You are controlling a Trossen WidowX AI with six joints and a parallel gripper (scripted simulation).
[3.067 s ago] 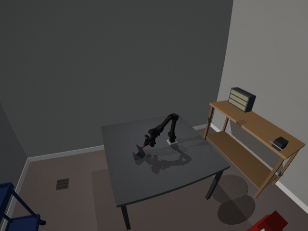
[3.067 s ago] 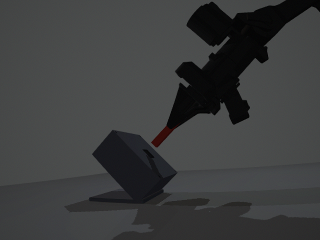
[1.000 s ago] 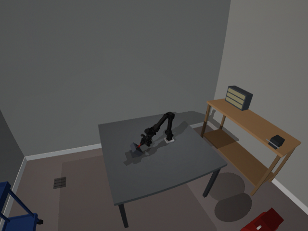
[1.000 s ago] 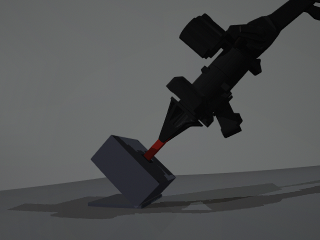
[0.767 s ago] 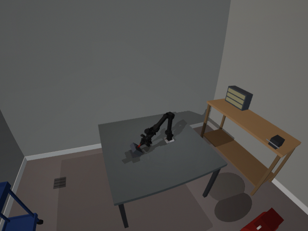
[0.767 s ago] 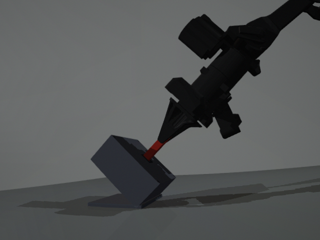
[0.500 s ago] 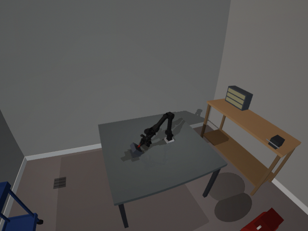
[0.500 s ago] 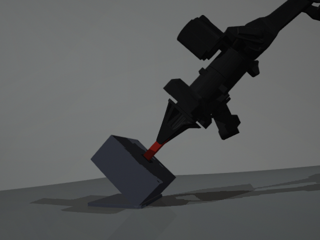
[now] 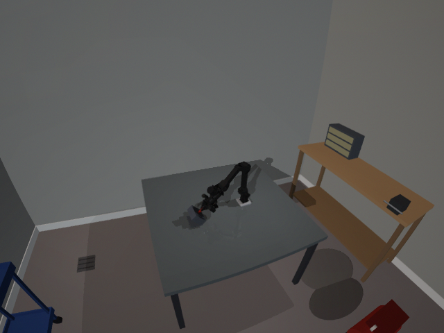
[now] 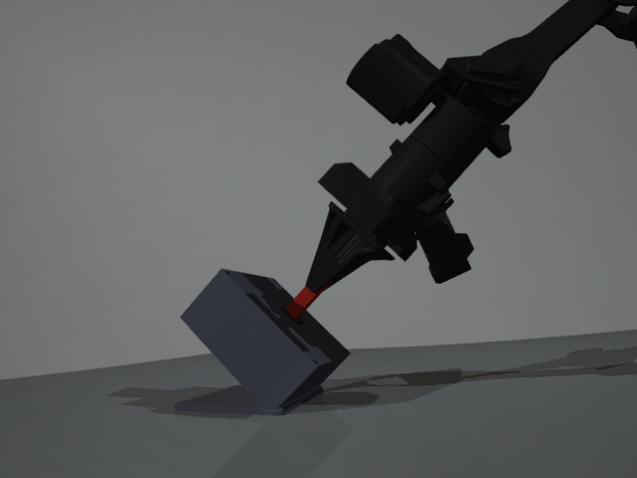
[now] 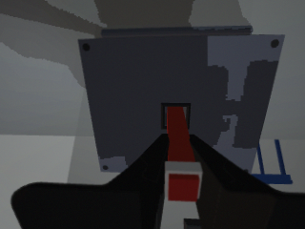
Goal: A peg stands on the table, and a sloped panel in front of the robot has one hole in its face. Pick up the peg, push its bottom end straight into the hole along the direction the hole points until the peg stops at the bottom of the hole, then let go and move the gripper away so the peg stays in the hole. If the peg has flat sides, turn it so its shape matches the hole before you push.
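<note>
My gripper tip is now 40 mm short of the sloped grey panel and 40 mm above it. Also, from my gripper tip: thin base plate (60 mm ahead, 10 mm to the right, 100 mm below); red square peg (10 mm behind, 10 mm above).
</note>
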